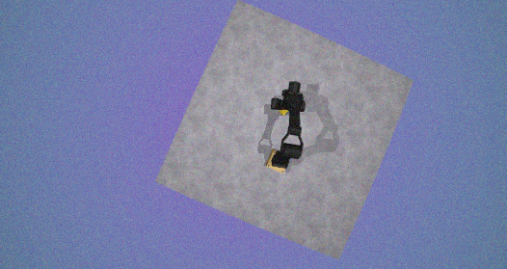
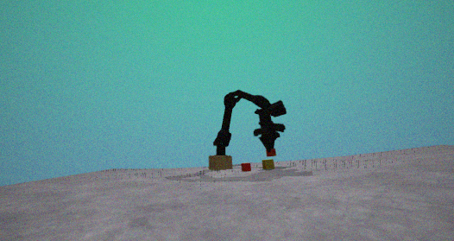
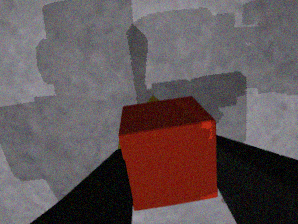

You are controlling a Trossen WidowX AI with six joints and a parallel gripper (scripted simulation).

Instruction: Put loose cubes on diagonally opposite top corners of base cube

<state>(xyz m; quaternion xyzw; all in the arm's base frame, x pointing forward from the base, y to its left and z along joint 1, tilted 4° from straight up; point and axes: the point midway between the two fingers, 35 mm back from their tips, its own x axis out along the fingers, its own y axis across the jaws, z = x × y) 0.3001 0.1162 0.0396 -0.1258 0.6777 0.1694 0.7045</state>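
Right now the yellow base cube is 2 cm behind my gripper tip, 1 cm to the right of it and 5 cm below it. Also, from my gripper tip: red cube 5 cm behind, 11 cm to the right, 5 cm below.
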